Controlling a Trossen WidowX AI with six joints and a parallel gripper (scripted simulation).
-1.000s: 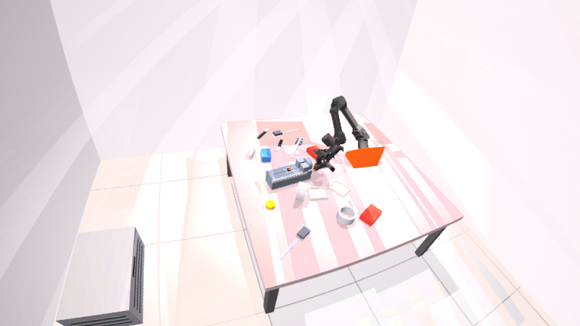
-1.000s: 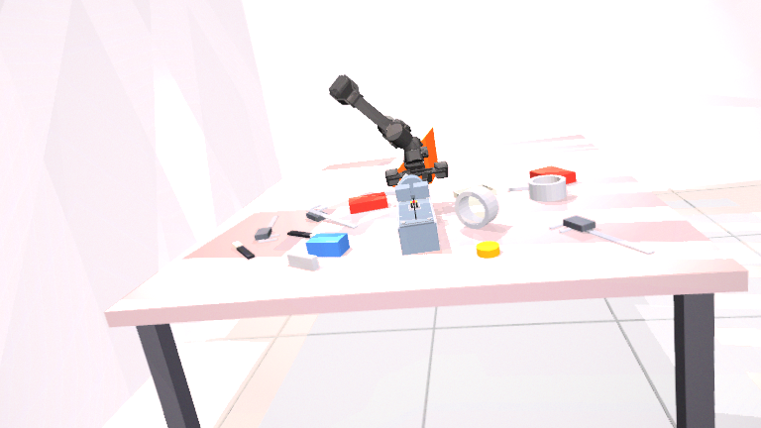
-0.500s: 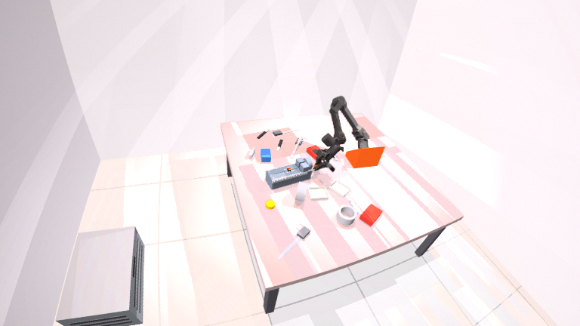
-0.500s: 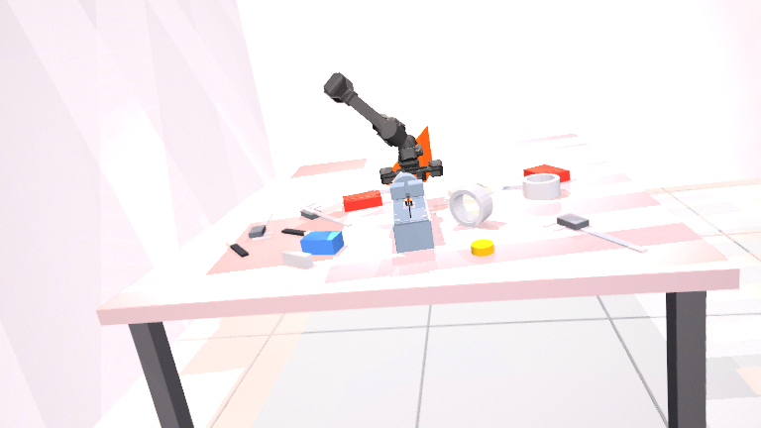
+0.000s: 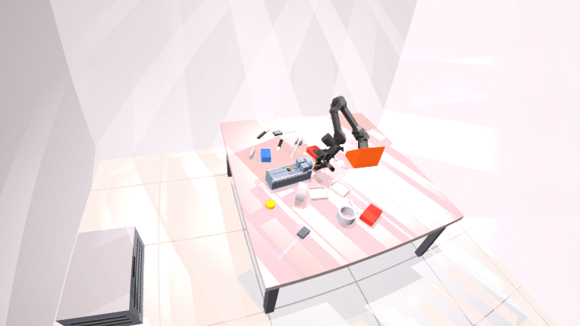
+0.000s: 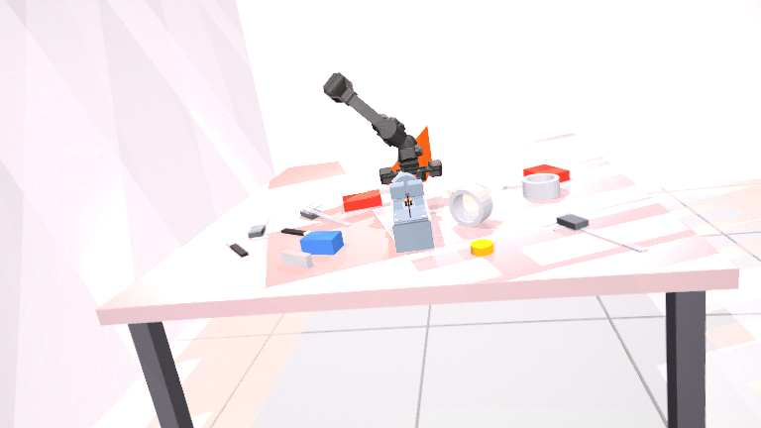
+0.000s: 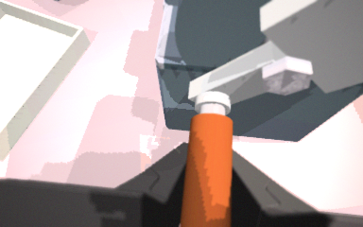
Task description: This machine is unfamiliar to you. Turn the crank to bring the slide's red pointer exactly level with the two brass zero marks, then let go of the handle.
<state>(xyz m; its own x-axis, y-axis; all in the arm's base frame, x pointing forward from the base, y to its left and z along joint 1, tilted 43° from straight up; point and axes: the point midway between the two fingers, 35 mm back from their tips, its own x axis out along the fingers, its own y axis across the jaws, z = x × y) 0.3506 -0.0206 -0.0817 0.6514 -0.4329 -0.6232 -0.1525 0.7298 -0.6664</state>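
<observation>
Right now the orange handle is 2 cm behind my gripper tip and 2 cm above it. From my gripper tip the other things lie so: red pointer: 16 cm ahead, 4 cm above; then yellow disc: 32 cm ahead, 18 cm to the left, 3 cm below; then blue block: 24 cm ahead, 22 cm to the right, 2 cm below.
</observation>
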